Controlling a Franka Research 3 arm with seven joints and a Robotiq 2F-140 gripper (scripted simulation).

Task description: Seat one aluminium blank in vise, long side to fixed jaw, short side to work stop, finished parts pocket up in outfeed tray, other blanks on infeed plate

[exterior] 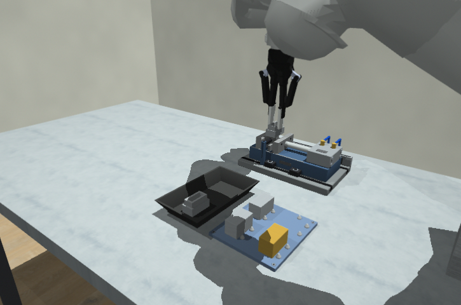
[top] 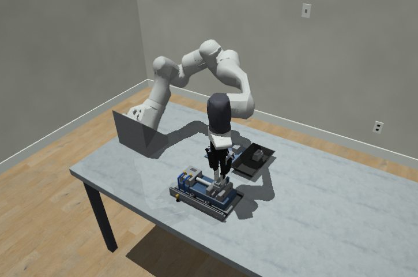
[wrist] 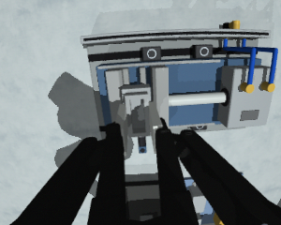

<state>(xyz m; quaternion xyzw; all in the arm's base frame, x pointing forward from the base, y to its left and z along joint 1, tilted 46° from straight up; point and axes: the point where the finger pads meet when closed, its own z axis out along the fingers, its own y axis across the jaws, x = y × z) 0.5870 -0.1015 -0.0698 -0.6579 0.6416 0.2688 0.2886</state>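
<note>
The fixed jaw lies 8 cm below my hand and 3 cm ahead of it. Round my hand: brass blank (36 cm to the left, 22 cm behind, 13 cm below).
</note>
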